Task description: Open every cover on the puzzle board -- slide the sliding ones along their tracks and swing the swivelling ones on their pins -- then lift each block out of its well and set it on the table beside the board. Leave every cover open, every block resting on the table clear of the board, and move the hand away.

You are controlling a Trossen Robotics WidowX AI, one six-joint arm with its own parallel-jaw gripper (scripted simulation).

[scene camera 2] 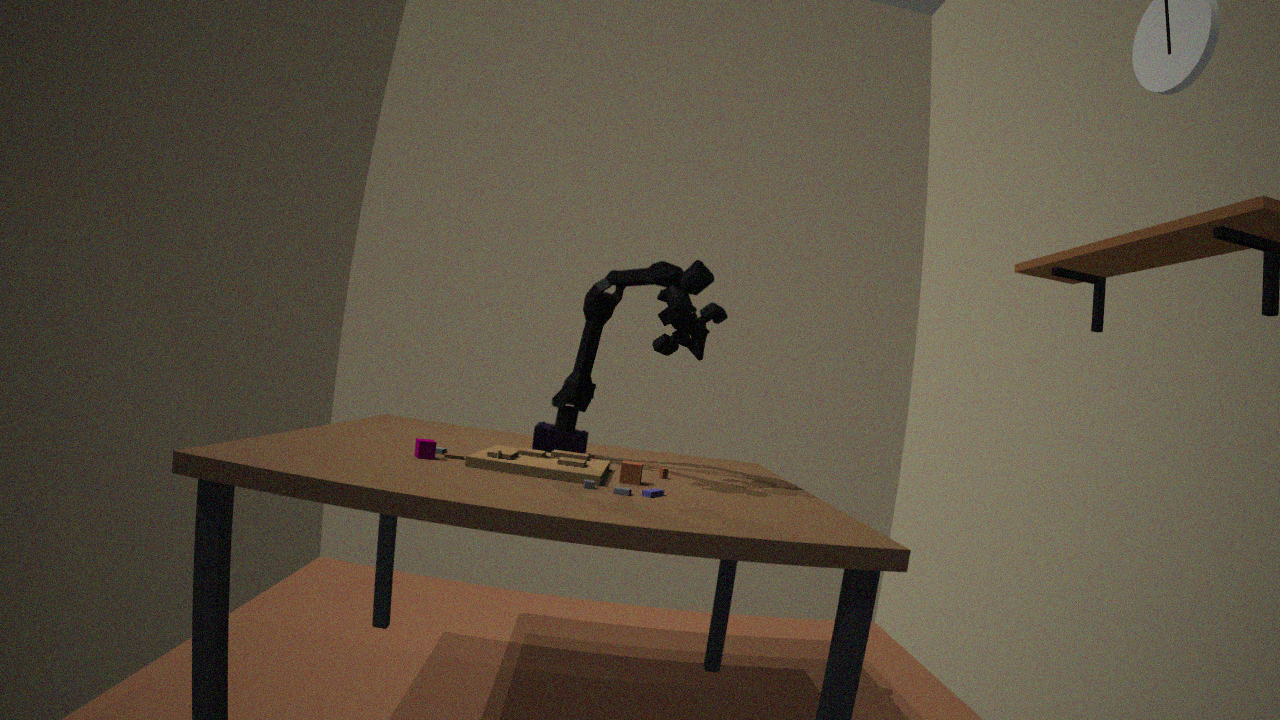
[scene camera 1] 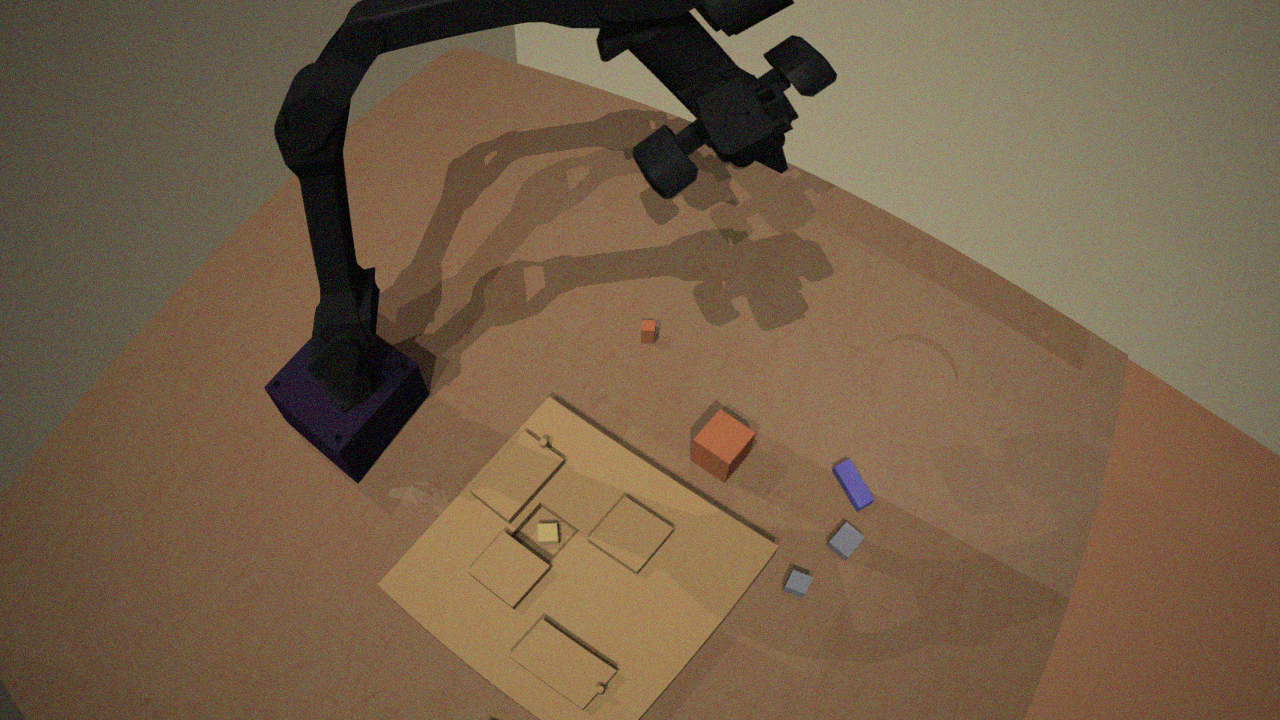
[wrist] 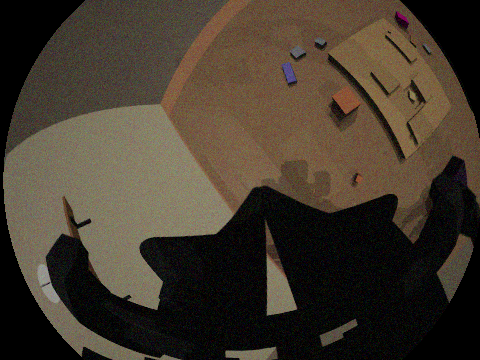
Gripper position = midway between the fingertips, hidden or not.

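There's an orange cube [scene camera 1: 722, 445], along with a blue-violet bar [scene camera 1: 848, 477]. You'd also find a tan puzzle board, at [scene camera 1: 648, 627] and again at [wrist: 361, 53]. As for my gripper [scene camera 1: 782, 168] [scene camera 2: 700, 359] [wrist: 260, 193], it's shut and holding nothing.
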